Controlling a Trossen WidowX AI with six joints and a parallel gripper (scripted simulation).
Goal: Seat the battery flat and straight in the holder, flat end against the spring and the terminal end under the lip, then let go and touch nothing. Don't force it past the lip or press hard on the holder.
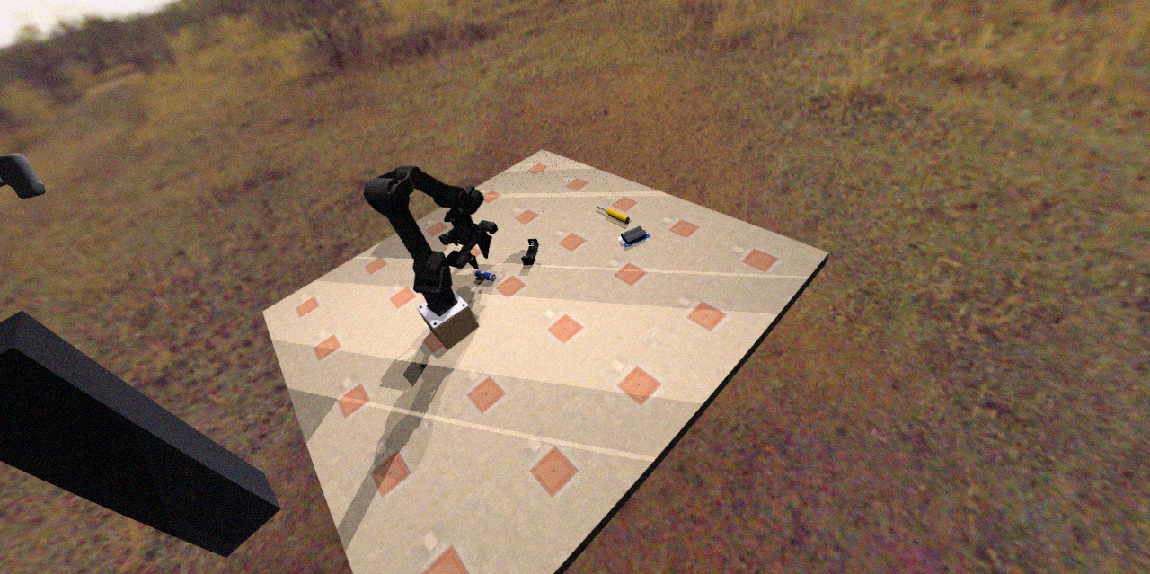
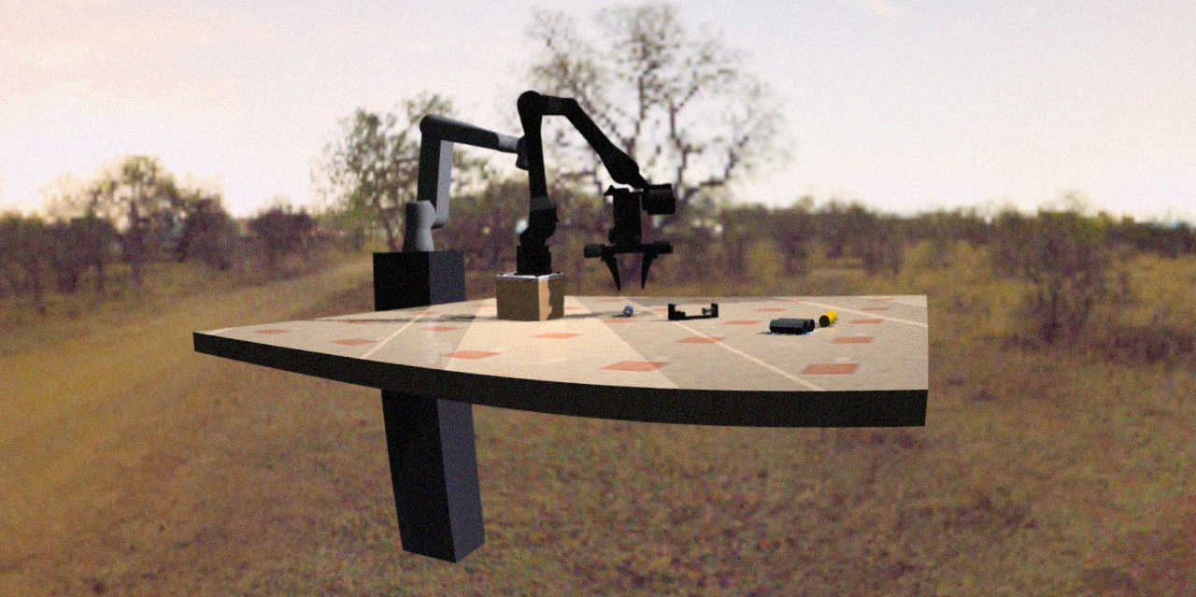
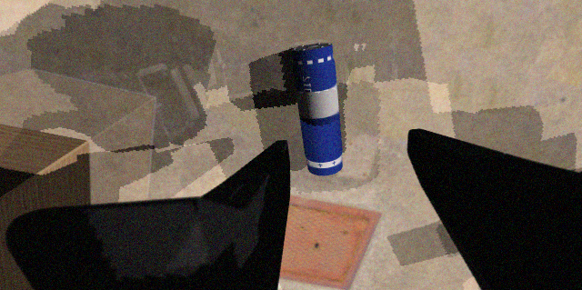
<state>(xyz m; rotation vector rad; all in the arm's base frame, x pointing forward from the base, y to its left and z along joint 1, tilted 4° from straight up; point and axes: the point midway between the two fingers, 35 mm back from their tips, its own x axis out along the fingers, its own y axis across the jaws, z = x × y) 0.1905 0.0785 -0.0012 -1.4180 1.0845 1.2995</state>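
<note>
The battery lies 5 cm below my gripper tip and 1 cm behind it. Also, from my gripper tip: yellow screwdriver: 45 cm ahead, 16 cm to the right, 5 cm below.
</note>
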